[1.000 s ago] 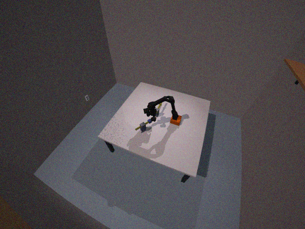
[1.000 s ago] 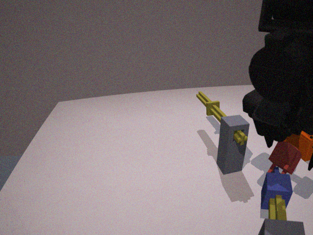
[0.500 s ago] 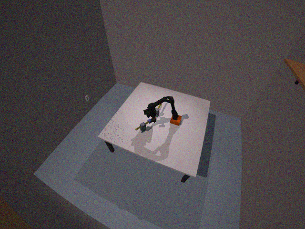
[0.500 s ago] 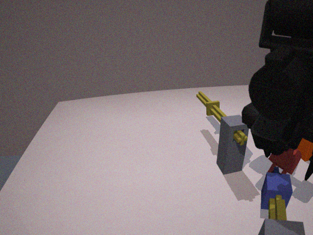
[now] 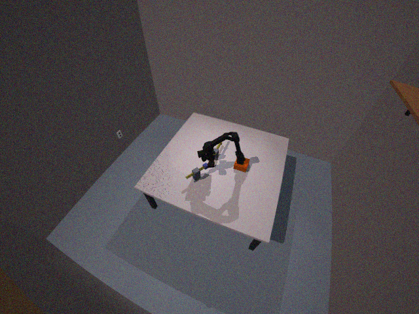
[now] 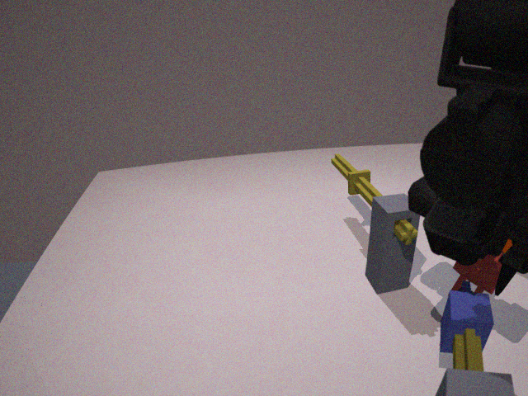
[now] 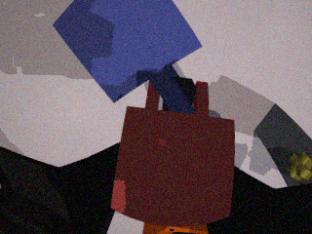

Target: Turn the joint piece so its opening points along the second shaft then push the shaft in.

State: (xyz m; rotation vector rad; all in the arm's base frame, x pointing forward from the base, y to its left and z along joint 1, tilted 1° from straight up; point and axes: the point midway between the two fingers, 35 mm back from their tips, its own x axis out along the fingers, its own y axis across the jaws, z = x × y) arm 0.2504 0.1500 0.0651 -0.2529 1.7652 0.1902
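Right now the red joint piece is 20 mm ahead of my gripper tip and 30 mm above it.
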